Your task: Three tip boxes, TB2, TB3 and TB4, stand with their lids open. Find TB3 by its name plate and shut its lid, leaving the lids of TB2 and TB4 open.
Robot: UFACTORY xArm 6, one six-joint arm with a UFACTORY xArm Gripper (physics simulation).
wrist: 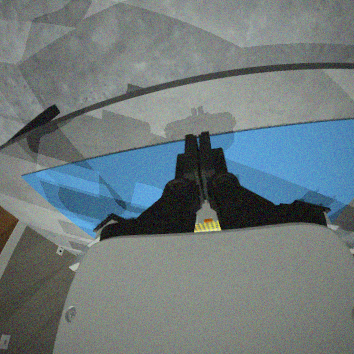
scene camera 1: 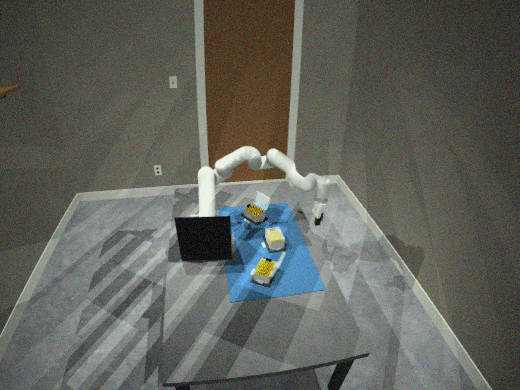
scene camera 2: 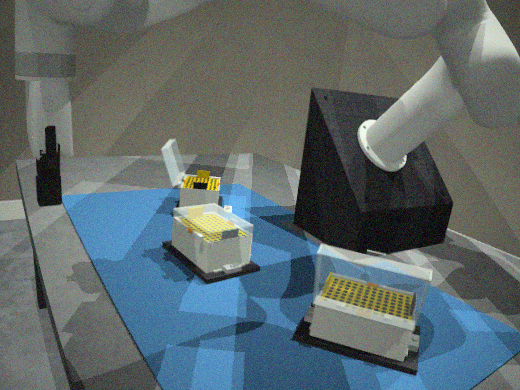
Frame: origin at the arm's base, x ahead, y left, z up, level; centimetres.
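Seen in the pictures: gripper, fingertip midpoint: [wrist: 200, 149] [scene camera 1: 317, 224] [scene camera 2: 49, 203]; arm's base at its link origin: [scene camera 1: 207, 221] [scene camera 2: 381, 146].
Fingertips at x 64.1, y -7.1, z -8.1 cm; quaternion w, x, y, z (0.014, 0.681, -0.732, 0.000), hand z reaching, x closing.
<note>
Offsets run from my fingertips to a thing's top centre. "pt": to the spot under its first point. Level surfaces: height alone.
The middle tip box @(dz -4.1, dx -26.7, dy +2.9 cm) [scene camera 1: 275, 241] [scene camera 2: 207, 252] [wrist: 207, 227] has its clear lid @(pt dz -4.1, dx -27.9, dy +7.9 cm) [scene camera 2: 241, 224] lying over its yellow rack, seemingly shut. The box at the door end [scene camera 1: 254, 214] [scene camera 2: 357, 330] has its lid @(dz +3.6, dx -24.8, dy +35.5 cm) [scene camera 1: 262, 200] [scene camera 2: 380, 263] raised. The box at the other end [scene camera 1: 264, 272] [scene camera 2: 199, 199] has its lid @(dz +3.6, dx -32.6, dy -25.4 cm) [scene camera 1: 280, 259] [scene camera 2: 172, 161] raised. The name plates are too small to read. My gripper [scene camera 1: 318, 223] [scene camera 2: 49, 204] [wrist: 200, 149] is shut and empty, above the table strip beyond the mat's long edge, apart from the boxes. It hides most of the middle box in the wrist view.
The boxes stand on a blue mat @(dz -11.8 cm) [scene camera 1: 300, 272] [scene camera 2: 125, 300] [wrist: 280, 145] on the grey table @(dz -12.1 cm) [scene camera 1: 260, 330]. The black arm pedestal [scene camera 1: 204, 239] [scene camera 2: 330, 200] stands at the mat's opposite long side. The table's edge [wrist: 210, 76] runs beyond the gripper.
</note>
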